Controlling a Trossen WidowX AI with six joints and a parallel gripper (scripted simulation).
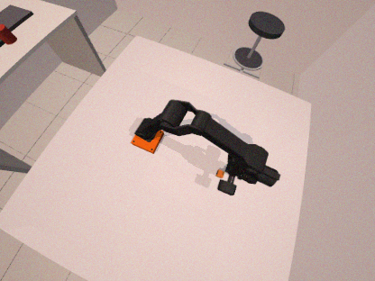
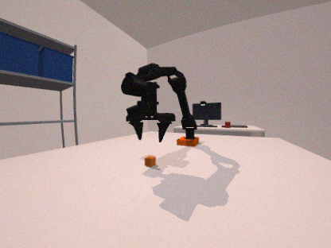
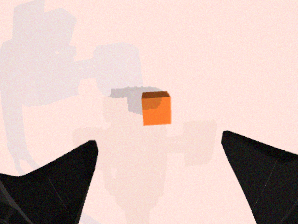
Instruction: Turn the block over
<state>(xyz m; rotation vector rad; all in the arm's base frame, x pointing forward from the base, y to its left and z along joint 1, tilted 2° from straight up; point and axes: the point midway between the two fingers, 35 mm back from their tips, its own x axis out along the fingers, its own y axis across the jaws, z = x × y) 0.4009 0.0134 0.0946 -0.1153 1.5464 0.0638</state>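
The orange block is 1 cm behind my gripper tip and 8 cm below it.
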